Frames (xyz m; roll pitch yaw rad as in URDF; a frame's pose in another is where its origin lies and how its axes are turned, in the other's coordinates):
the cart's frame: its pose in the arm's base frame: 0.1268 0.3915 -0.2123 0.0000 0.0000 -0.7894
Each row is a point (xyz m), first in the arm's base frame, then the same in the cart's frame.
Working: the arm's base frame: its pose in the cart's frame: 0.1886 -0.3657 0.2123 0.0000 0.0000 0.7894

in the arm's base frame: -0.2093 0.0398 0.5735
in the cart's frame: 0.0130 -0.4863 0.7858
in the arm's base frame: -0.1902 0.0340 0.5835
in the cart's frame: 0.0305 -0.4768 0.7958
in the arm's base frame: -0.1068 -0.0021 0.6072
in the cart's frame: 0.1149 -0.4430 0.8195
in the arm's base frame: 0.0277 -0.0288 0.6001
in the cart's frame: 0.2286 -0.3664 0.8124
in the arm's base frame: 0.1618 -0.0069 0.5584
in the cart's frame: 0.3075 -0.2557 0.7707
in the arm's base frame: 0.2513 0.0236 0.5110
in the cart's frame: 0.3489 -0.1707 0.7233
